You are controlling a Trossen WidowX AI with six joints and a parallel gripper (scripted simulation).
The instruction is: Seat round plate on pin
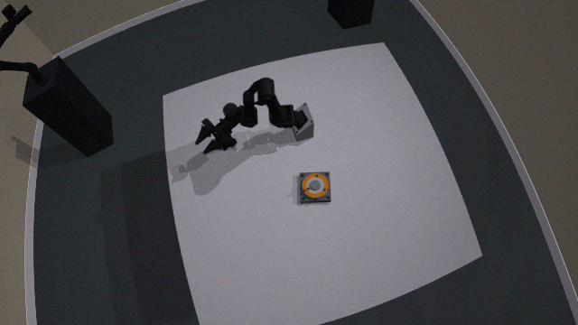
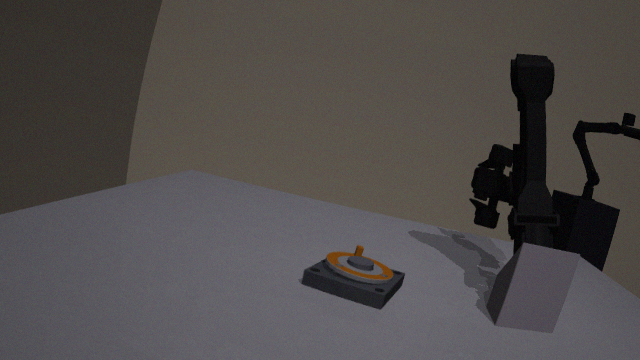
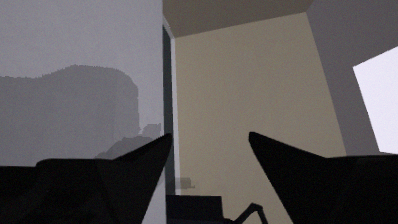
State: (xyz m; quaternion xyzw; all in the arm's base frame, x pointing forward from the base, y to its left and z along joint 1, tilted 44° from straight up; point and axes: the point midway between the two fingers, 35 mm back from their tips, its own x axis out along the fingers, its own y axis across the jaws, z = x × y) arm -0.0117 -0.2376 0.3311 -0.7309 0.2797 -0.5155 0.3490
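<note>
My gripper tip is now 38 cm to the right of the square base, 28 cm short of it and 14 cm above it.
</note>
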